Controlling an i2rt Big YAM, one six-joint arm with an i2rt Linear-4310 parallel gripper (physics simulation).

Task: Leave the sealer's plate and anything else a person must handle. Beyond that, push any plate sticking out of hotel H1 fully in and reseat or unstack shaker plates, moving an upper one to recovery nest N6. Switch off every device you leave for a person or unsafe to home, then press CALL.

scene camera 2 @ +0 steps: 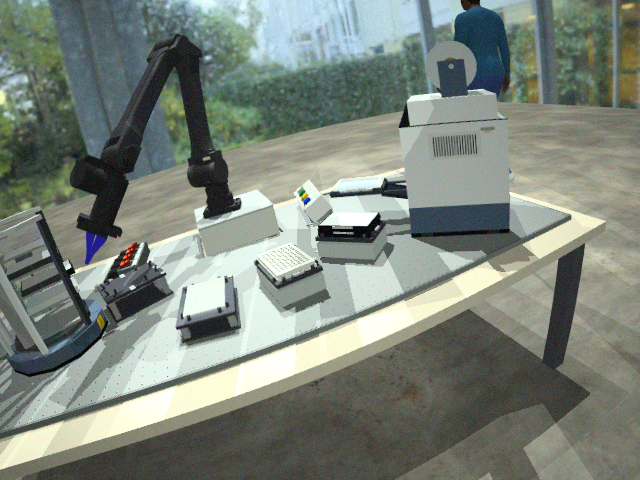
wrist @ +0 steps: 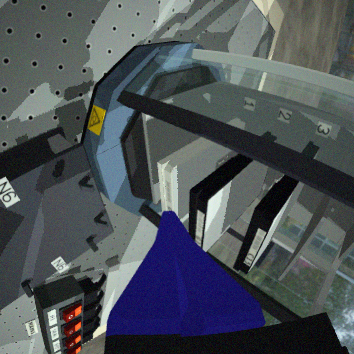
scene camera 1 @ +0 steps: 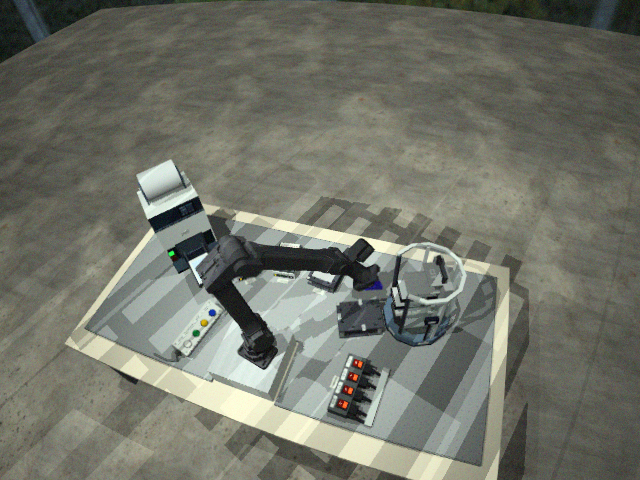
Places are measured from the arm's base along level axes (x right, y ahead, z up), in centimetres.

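Where they show: gripper, between the fingertips: (scene camera 2: 86,263) (wrist: 167,217) (scene camera 1: 382,287); arm's base, origin of its link: (scene camera 2: 223,210) (scene camera 1: 257,352).
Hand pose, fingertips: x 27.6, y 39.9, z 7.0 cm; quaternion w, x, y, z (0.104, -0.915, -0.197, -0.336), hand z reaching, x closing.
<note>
Each offset is from my fingertips to the centre of the thing. "spot": to the spot under its first point.
My gripper (scene camera 1: 374,285) (scene camera 2: 88,260) (wrist: 167,217) is shut and empty beside hotel H1 (scene camera 1: 416,338) (scene camera 2: 56,352) (wrist: 111,160). In the wrist view its tip overlaps the outer end of the pale lowest plate @(dy +1.8, dx +11.1, dz -4.6 cm) (wrist: 169,185); contact cannot be told. Two dark-edged plates @(dy +1.5, dx +10.4, dz -0.2 cm) (wrist: 199,220) @(spot: dy -0.2, dx +5.8, dz +4.4 cm) (wrist: 256,240) sit in the slots above. Nest N6 @(dy -8.5, dx -4.4, dz -11.9 cm) (scene camera 1: 360,320) (scene camera 2: 135,294) holds no plate. A dark plate with a white top @(dy -8.0, dx -60.4, dz -8.2 cm) (scene camera 2: 348,224) sits on a shaker @(spot: dy -3.5, dx -58.2, dz -13.5 cm) (scene camera 2: 348,251); whether it is stacked is unclear. The sealer @(dy -11.0, dx -90.9, dz +7.1 cm) (scene camera 1: 180,229) (scene camera 2: 454,170) has a plate @(dy -22.8, dx -67.4, dz -3.9 cm) (scene camera 2: 359,184) at its front.
The switch box @(dy -32.2, dx +7.9, dz -13.1 cm) (scene camera 1: 348,384) (scene camera 2: 129,256) (wrist: 62,310) shows several lit red-orange switches. The button panel @(dy -42.9, dx -55.8, dz -11.5 cm) (scene camera 1: 199,326) (scene camera 2: 315,204) is beside the arm's base. A white well plate @(dy +1.8, dx -43.8, dz -9.5 cm) (scene camera 2: 286,260) and another white-topped plate @(dy +5.9, dx -26.1, dz -11.4 cm) (scene camera 2: 206,297) stand on holders. A person (scene camera 2: 483,46) stands behind the sealer.
</note>
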